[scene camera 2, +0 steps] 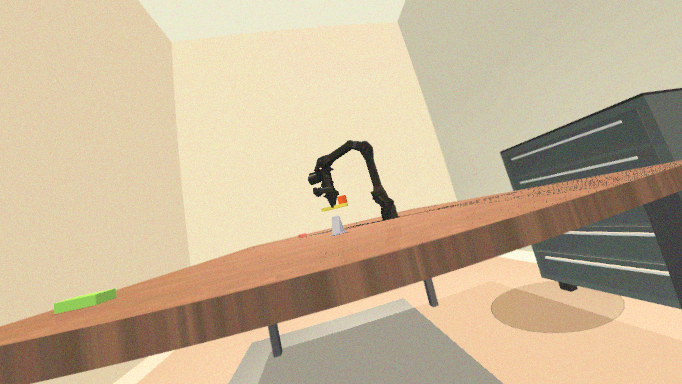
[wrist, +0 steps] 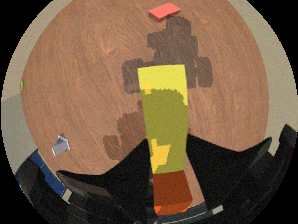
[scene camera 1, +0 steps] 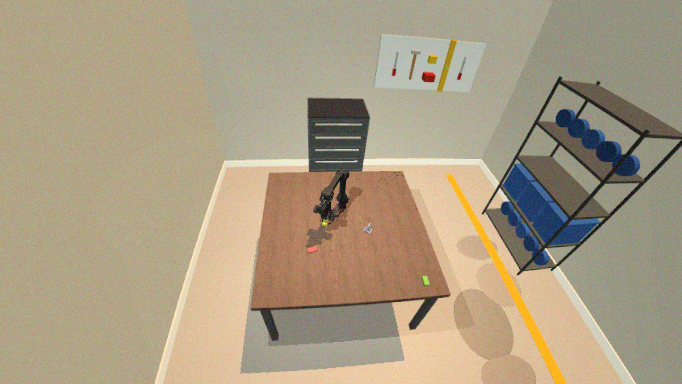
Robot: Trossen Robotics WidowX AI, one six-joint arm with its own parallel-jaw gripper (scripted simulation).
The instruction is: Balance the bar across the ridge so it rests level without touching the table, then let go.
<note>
The gripper (wrist: 166, 140) carries a flat yellow bar (wrist: 163, 89). Also in view: a green block (scene camera 2: 87, 300).
</note>
